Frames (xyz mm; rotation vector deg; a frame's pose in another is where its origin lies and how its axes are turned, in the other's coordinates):
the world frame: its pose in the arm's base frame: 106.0 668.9 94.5 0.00 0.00 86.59
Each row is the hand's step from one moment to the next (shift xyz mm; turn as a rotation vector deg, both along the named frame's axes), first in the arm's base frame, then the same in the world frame.
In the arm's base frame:
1: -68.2 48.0 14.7 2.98 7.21 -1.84
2: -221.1 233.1 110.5 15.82 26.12 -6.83
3: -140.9 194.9 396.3 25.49 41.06 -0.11
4: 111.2 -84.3 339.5 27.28 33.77 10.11
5: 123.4 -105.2 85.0 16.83 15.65 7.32
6: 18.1 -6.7 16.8 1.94 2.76 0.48
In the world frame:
1: 43.9 70.9 14.7 7.37 -2.55 -1.84
2: 219.5 234.6 110.5 27.01 -14.24 -6.83
3: 186.2 152.2 396.3 42.50 -23.00 -0.11
4: -77.5 -116.0 339.5 35.33 -25.22 10.11
5: -97.7 -129.4 85.0 16.62 -15.87 7.32
6: -5.6 -18.5 16.8 2.87 -1.77 0.48

